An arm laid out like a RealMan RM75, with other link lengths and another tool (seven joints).
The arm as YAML. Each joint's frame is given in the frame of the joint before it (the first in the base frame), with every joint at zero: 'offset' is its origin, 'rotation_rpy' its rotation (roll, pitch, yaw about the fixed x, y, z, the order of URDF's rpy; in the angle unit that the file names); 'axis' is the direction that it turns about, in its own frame. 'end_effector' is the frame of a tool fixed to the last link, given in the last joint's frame.
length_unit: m
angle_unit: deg
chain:
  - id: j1
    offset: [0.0, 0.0, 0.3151]
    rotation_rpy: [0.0, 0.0, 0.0]
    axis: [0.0, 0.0, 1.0]
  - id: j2
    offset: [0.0, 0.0, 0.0]
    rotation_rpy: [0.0, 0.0, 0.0]
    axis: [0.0, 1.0, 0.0]
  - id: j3
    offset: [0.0, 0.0, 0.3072]
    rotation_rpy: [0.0, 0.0, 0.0]
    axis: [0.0, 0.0, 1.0]
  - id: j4
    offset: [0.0, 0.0, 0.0]
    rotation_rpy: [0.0, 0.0, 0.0]
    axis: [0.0, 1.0, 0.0]
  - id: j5
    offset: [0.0, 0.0, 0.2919]
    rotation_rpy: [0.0, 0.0, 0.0]
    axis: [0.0, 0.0, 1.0]
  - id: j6
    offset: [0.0, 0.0, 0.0]
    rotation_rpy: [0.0, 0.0, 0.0]
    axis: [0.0, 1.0, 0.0]
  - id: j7
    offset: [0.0, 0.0, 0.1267]
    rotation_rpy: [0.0, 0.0, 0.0]
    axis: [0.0, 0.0, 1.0]
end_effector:
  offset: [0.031, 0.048, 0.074]
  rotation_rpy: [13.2, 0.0, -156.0]
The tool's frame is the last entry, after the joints.
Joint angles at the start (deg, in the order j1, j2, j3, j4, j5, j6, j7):
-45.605, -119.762, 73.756, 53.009, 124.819, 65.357, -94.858
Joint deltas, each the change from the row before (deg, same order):
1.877, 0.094, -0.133, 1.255, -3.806, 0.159, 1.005
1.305, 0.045, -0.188, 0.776, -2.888, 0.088, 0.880
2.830, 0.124, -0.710, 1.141, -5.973, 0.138, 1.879
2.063, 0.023, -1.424, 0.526, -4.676, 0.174, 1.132
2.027, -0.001, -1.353, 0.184, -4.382, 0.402, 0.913
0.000, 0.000, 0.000, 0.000, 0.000, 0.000, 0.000
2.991, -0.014, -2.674, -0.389, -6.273, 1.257, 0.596
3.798, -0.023, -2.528, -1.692, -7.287, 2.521, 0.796
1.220, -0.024, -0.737, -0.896, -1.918, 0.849, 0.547
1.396, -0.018, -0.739, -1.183, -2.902, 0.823, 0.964
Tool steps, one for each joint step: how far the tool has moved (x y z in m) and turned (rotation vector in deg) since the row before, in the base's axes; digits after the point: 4 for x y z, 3 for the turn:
0.0020, -0.0038, 0.0071, 0.327, -3.613, 0.316
0.0016, -0.0025, 0.0056, 0.316, -2.741, 0.164
-0.0007, -0.0043, 0.0133, 0.974, -5.717, 0.881
-0.0017, -0.0006, 0.0144, 1.281, -5.040, 1.486
-0.0044, -0.0015, 0.0138, 1.043, -4.741, 1.731
0.0000, 0.0000, 0.0000, 0.000, 0.000, 0.000
-0.0118, -0.0026, 0.0235, 1.320, -7.431, 3.603
-0.0224, -0.0102, 0.0230, 0.491, -8.502, 4.247
-0.0099, -0.0044, 0.0051, 0.146, -2.221, 1.314
-0.0107, -0.0048, 0.0069, 0.638, -2.994, 1.413

